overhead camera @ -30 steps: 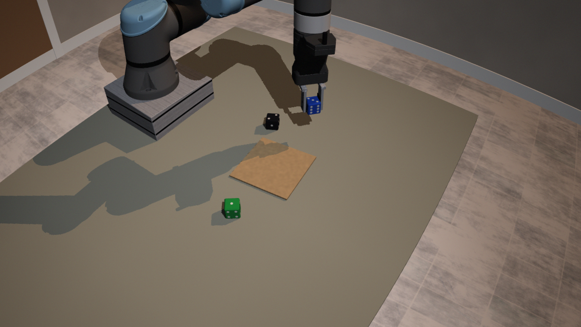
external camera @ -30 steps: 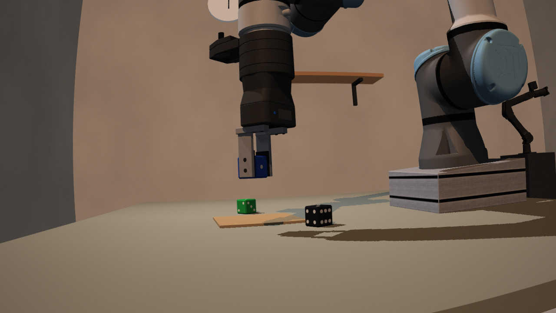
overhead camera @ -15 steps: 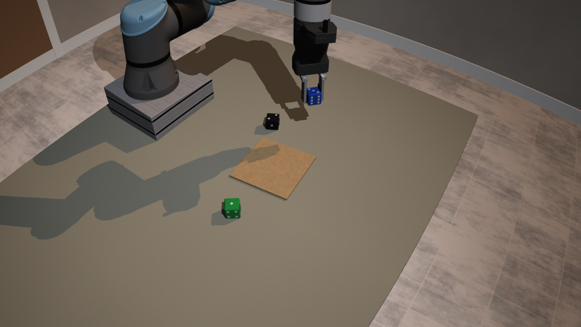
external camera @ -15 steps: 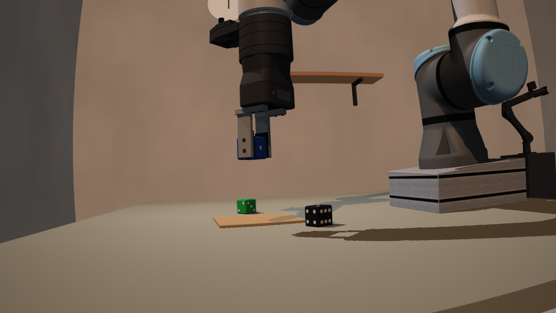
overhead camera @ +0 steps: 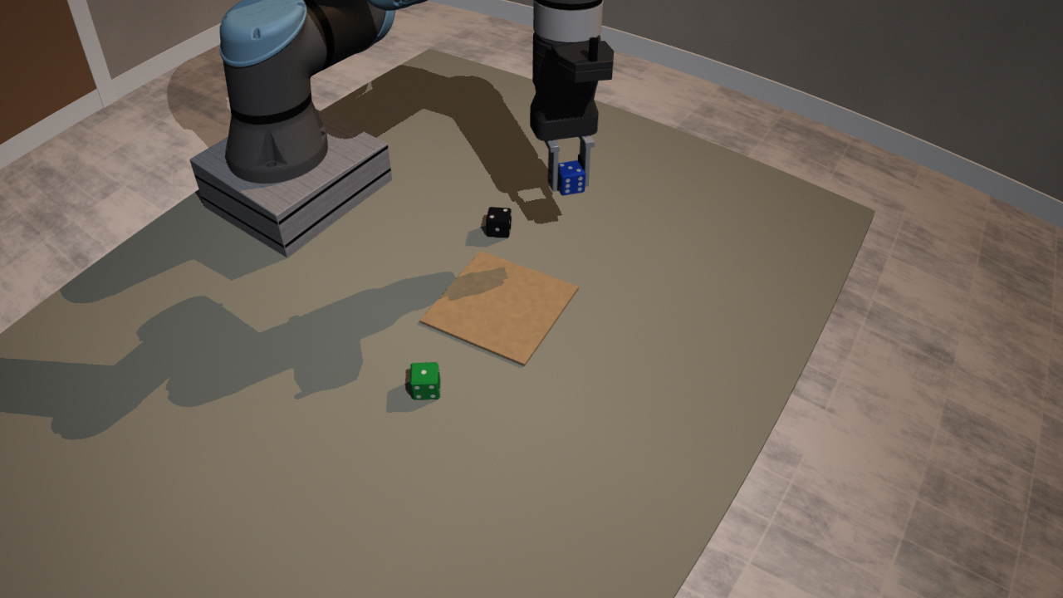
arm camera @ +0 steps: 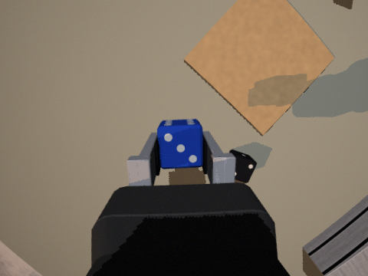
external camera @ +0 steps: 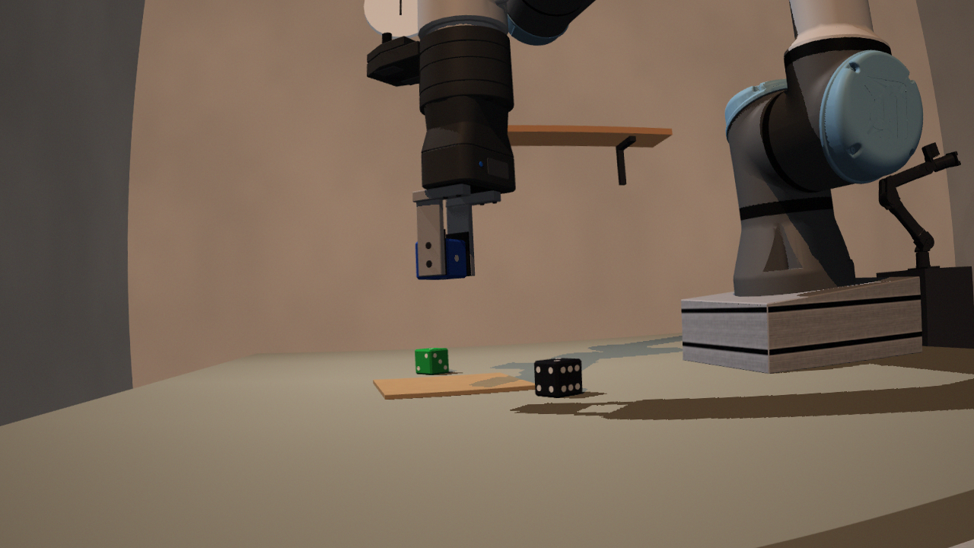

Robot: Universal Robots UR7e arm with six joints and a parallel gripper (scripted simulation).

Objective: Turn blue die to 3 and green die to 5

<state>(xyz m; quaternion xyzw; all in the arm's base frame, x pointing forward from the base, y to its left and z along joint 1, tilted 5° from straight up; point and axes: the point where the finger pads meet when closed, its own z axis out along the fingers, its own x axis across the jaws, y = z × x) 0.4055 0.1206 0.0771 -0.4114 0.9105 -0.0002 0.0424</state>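
My gripper is now 13 cm to the left of the brown mat, 12 cm above it and 1 cm past it. Also, from my hand: green die (28 cm to the right, 10 cm below); black die (10 cm below, 9 cm behind, 2 cm to the right); blue die (right at my hand).
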